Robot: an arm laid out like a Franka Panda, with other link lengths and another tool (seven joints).
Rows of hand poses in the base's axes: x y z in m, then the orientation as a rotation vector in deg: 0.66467 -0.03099 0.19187 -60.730 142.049 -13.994; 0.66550 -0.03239 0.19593 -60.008 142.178 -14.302; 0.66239 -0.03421 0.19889 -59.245 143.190 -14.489; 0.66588 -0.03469 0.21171 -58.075 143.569 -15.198; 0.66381 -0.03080 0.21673 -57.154 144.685 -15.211; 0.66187 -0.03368 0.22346 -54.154 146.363 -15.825; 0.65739 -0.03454 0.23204 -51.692 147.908 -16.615; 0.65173 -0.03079 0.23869 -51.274 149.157 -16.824; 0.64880 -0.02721 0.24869 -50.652 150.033 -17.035; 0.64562 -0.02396 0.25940 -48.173 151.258 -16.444; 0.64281 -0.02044 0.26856 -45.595 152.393 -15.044; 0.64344 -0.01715 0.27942 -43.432 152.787 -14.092; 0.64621 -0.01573 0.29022 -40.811 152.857 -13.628; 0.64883 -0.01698 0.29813 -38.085 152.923 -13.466; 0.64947 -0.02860 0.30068 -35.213 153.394 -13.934; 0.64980 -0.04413 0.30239 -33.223 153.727 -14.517
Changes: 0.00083 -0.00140 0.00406 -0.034 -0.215 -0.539; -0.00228 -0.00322 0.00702 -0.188 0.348 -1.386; 0.00121 -0.00370 0.01984 -0.431 0.119 -2.352; -0.00086 0.00019 0.02486 -0.455 0.767 -3.297; -0.00280 -0.00269 0.03159 -0.463 1.099 -5.807; -0.00728 -0.00355 0.04017 -0.724 1.510 -7.959; -0.01294 0.00020 0.04682 -1.067 2.444 -8.641; -0.01587 0.00378 0.05682 -1.268 2.988 -9.331; -0.01905 0.00703 0.06753 -0.549 3.437 -11.158; -0.02186 0.01055 0.07669 0.738 3.974 -12.894; -0.02123 0.01384 0.08755 1.805 3.915 -14.228; -0.01846 0.01526 0.09835 2.741 3.371 -15.845; -0.01584 0.01401 0.10626 3.492 2.767 -17.588; -0.01520 0.00239 0.10881 3.728 2.401 -19.645; -0.01487 -0.01314 0.11052 3.705 2.126 -21.116
